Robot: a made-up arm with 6 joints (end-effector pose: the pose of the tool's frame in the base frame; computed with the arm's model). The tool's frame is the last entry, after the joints.
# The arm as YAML. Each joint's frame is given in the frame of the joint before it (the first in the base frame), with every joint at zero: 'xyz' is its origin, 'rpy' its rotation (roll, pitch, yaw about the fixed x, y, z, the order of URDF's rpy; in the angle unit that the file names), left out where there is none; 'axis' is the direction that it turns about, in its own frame. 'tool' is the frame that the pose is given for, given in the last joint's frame.
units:
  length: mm
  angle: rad
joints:
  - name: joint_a
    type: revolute
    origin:
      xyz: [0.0, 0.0, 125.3]
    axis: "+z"
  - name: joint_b
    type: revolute
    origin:
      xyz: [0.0, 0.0, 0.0]
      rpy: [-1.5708, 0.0, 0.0]
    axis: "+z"
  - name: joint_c
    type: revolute
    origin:
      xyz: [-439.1, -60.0, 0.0]
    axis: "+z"
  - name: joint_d
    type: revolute
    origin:
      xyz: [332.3, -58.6, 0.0]
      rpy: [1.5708, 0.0, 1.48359]
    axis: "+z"
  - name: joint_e
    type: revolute
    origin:
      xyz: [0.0, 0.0, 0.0]
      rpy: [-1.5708, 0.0, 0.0]
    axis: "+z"
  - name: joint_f
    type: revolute
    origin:
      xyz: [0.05, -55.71, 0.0]
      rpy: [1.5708, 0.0, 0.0]
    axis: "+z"
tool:
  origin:
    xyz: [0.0, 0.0, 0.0]
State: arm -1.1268 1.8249 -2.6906 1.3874 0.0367 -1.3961
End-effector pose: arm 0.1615 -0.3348 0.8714 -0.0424 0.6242 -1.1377
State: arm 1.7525 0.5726 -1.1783 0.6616 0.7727 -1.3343
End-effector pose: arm -0.0151 -0.0500 0.6528 -1.5257 0.7286 0.6552
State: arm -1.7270 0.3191 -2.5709 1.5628 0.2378 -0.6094
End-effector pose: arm 0.1204 0.6799 0.5803 -0.7586 -0.2664 -0.7634
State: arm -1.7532 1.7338 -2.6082 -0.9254 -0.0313 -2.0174
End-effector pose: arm -0.0585 -0.3245 0.8876 -0.1076 -0.5821 1.6273
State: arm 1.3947 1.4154 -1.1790 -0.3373 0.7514 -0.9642
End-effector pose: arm 0.0760 0.3552 0.5060 -2.4145 0.0620 -0.5916
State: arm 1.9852 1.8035 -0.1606 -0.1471 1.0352 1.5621
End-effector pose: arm -0.0528 0.1375 0.1740 -2.1213 -0.0052 -2.5756
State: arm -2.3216 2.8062 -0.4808 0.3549 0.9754 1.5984
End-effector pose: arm -0.1221 -0.1544 -0.0668 -1.5296 0.2444 -1.0329
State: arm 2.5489 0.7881 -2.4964 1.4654 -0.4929 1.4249
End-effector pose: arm 0.3334 -0.1930 0.8473 -0.5408 0.1497 -0.8289
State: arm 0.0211 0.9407 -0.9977 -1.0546 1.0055 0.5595
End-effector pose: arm 0.1518 -0.0377 0.5742 -2.1384 0.8969 -2.9059
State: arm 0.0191 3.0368 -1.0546 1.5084 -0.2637 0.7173
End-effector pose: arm 0.3477 -0.0078 -0.2677 -3.0444 0.3906 0.9975
